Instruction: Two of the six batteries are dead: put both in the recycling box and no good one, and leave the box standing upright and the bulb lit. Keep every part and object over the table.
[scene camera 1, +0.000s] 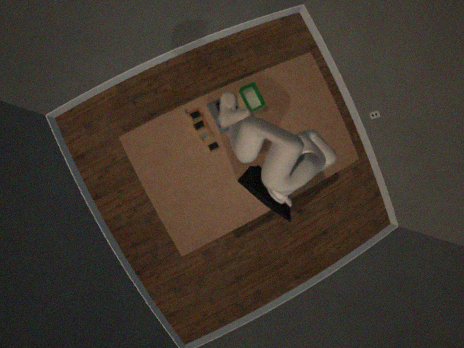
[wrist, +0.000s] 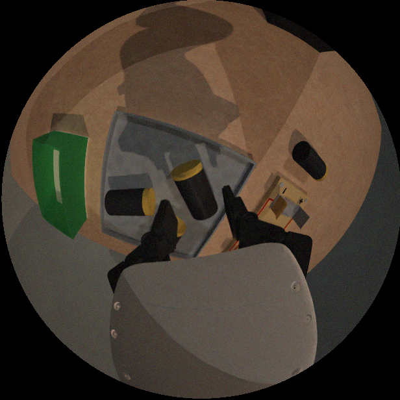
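Seen in the pictures: arm's base, origin of the base link: (scene camera 1: 275, 192).
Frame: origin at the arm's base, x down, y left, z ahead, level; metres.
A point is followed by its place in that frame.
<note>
My gripper (wrist: 197, 204) is open above the grey tray (scene camera 1: 212, 108) @(x 0.285, y -0.020, z 0.566 m) (wrist: 227, 170), its fingertips either side of a black battery with a gold end (wrist: 192, 192), with nothing gripped. Another battery (wrist: 125, 202) lies at the tray's left in the wrist view. A third battery (wrist: 180, 227) is mostly hidden behind the left finger. A fourth battery (scene camera 1: 213, 146) @(x 0.255, y 0.105, z 0.363 m) (wrist: 310, 160) lies outside the tray beside the holder (wrist: 280, 187). Two batteries (scene camera 1: 195, 115) @(x 0.245, y 0.094, z 0.572 m) (scene camera 1: 199, 124) @(x 0.243, y 0.104, z 0.514 m) sit in the holder row. The green recycling box (scene camera 1: 259, 95) @(x 0.249, y -0.305, z 0.476 m) (wrist: 70, 185) stands upright. The bulb's state cannot be told.
The arm (scene camera 1: 282, 142) @(x -0.366, y -0.002, z 0.216 m) reaches across the tan mat (scene camera 1: 185, 190) @(x 0.288, y 0.393, z 0.237 m) and hides part of the tray in the scene view. A black base plate (scene camera 1: 252, 177) @(x 0.005, y 0.052, z 0.122 m) lies under the arm's rear. A pale raised edge (scene camera 1: 117, 255) surrounds the wooden surface. The box is close beside the tray.
</note>
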